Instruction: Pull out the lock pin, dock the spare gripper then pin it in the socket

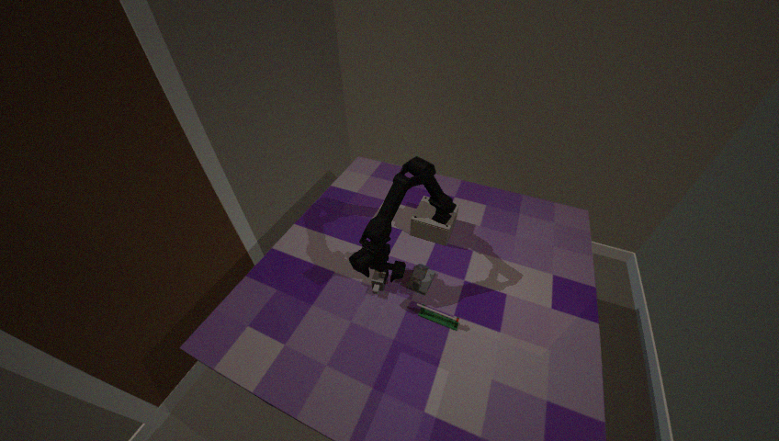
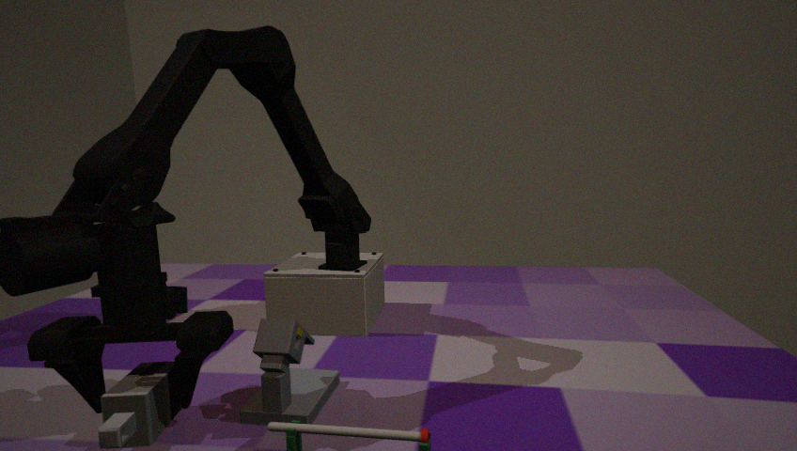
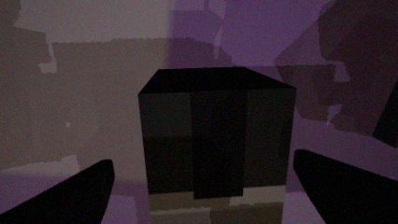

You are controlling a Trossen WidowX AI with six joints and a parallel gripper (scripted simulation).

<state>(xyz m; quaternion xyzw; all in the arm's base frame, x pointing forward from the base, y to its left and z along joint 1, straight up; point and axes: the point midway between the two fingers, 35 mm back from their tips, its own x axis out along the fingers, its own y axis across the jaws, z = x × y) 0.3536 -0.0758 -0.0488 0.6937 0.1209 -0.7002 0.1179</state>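
The spare gripper lies 1 cm ahead of my gripper tip and 1 cm above it. Also, from my gripper tip: grey mount 8 cm behind, 13 cm to the left, 3 cm above; then green rack 2 cm ahead, 26 cm to the left.
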